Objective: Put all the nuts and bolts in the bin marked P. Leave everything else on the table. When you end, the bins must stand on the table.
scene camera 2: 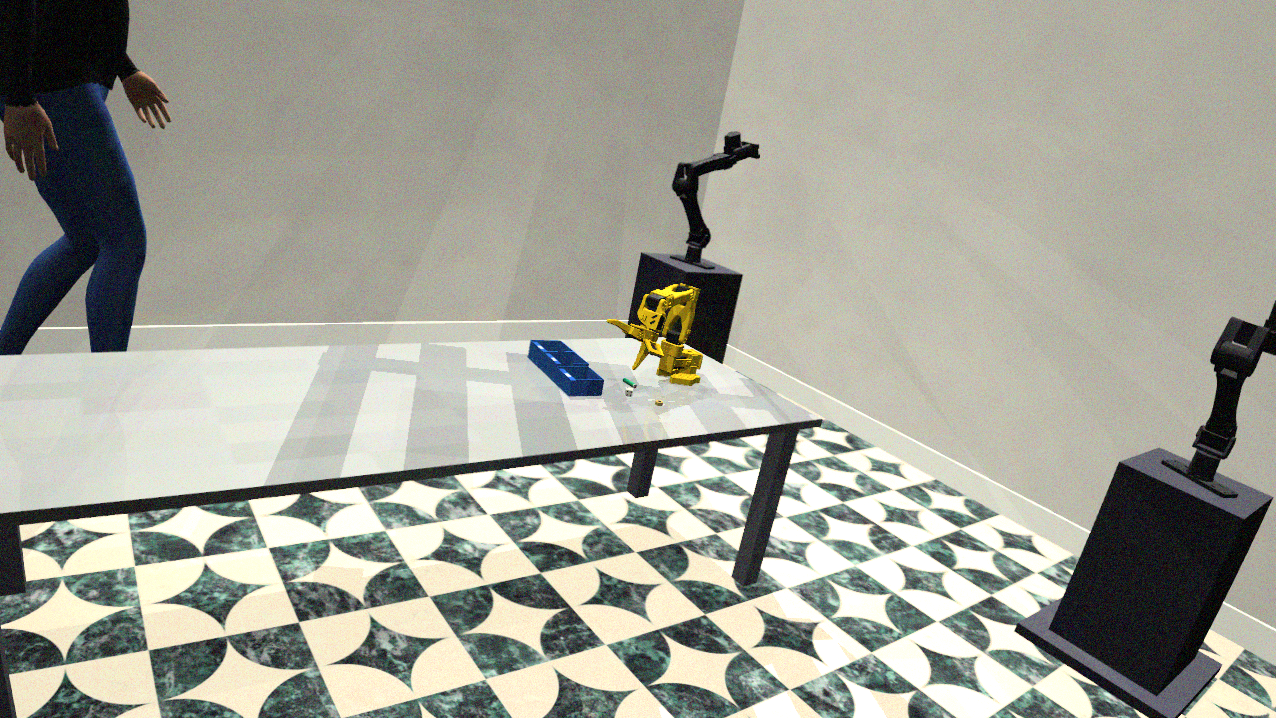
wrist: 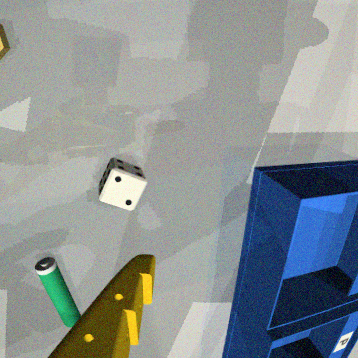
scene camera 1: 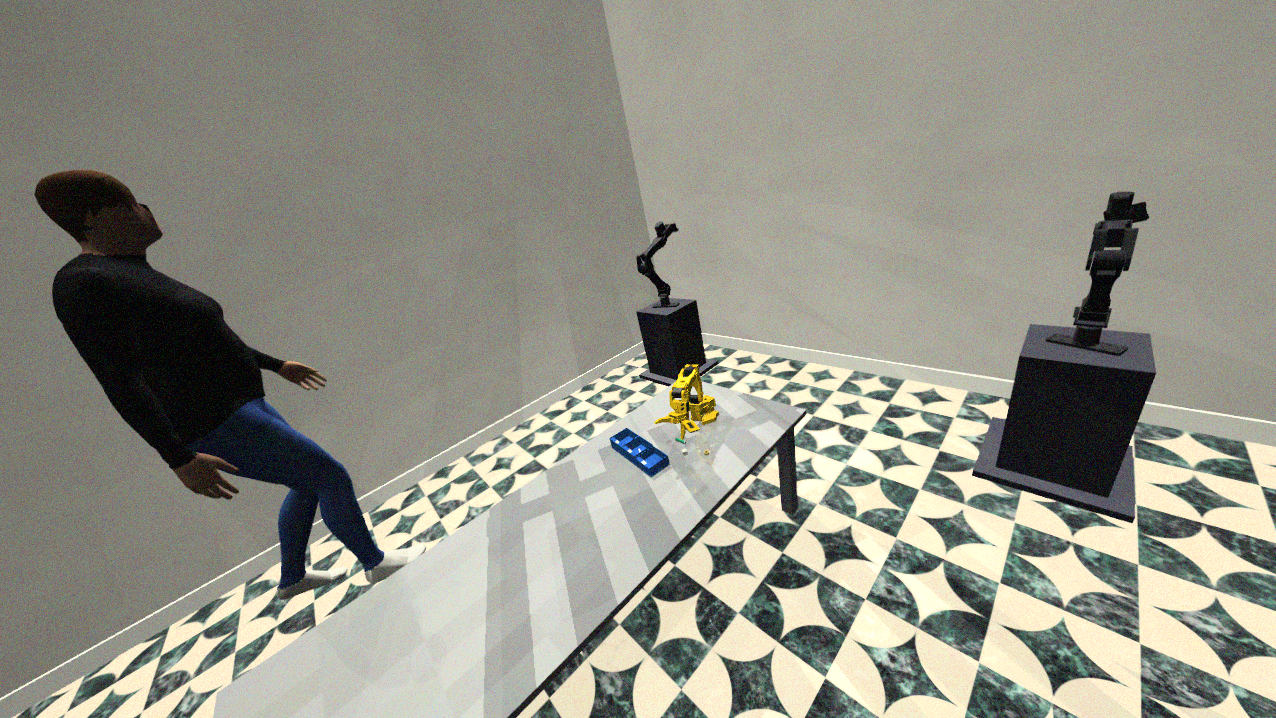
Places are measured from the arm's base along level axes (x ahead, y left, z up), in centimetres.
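Pixels of known places: hand, tool point: (scene camera 2: pixel 633 367) (wrist: pixel 153 272) (scene camera 1: pixel 681 438); arm's base, link origin: (scene camera 2: pixel 671 378) (scene camera 1: pixel 701 419).
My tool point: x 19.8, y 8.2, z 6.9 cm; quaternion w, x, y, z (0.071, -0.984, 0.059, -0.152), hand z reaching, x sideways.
Observation:
Ahead of a thing's pixels: the offset from my tool point to its top centre. Level surfaces: height alone.
A brass-coloured hexagonal nut @(dy +6.3, dx -4.5, dz -6.1 cm) (scene camera 1: pixel 705 452) (scene camera 2: pixel 658 402) (wrist: pixel 3 42) lies on the table, cut by the left edge of the wrist view. The blue bins @(dy -14.0, dx +9.5, dz -2.3 cm) (scene camera 1: pixel 661 467) (scene camera 2: pixel 586 388) (wrist: pixel 245 260) stand in a row on the table. The white P label @(dy -14.3, dx +12.7, dz -2.7 cm) (wrist: pixel 343 342) shows at the lower right of the wrist view; the inside of bin P is mostly cut off there, so its contents cannot be told. My gripper (scene camera 1: pixel 670 429) (scene camera 2: pixel 622 344) is open and empty above the table, between the bins and the arm's base. One notched jaw (wrist: pixel 107 317) shows in the wrist view.
A white die @(dy -0.2, dx -0.3, dz -5.3 cm) (scene camera 1: pixel 684 451) (scene camera 2: pixel 629 392) (wrist: pixel 122 187) lies between the nut and the bins. A green battery @(dy -5.9, dx -4.7, dz -5.9 cm) (scene camera 1: pixel 680 440) (scene camera 2: pixel 629 382) (wrist: pixel 60 297) lies near the die, partly behind the jaw in the wrist view. The table @(dz -6.9 cm) (scene camera 1: pixel 428 607) (scene camera 2: pixel 223 428) has its long edge beyond the nut.

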